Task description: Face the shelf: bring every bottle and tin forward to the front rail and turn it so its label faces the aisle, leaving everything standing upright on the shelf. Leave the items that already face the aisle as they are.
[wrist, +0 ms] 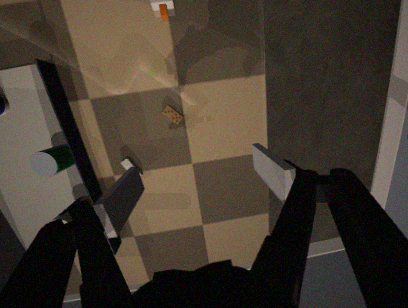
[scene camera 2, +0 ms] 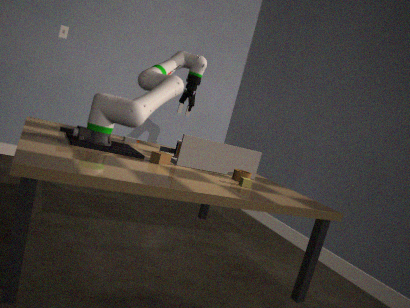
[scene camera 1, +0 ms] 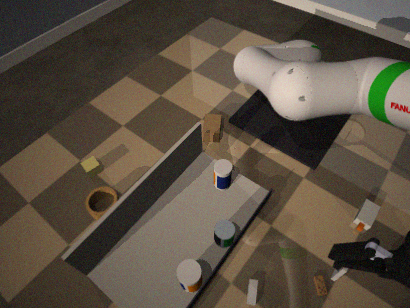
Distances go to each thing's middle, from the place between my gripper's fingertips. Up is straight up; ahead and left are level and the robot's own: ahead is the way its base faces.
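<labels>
Dark tin with green label (wrist: 46, 163): my gripper is 20 cm above it, 1 cm past it and 32 cm to the left of it. Grey shelf board (scene camera 1: 180, 225): 25 cm below my hand, 3 cm ahead of it, 42 cm to the right of it. Grey shelf (wrist: 47, 71): 18 cm below my hand, 3 cm ahead of it and 42 cm to the right of it. Shelf back wall (scene camera 1: 92, 247): 18 cm below my hand, 56 cm to the right of it, 3 cm ahead of it.
</labels>
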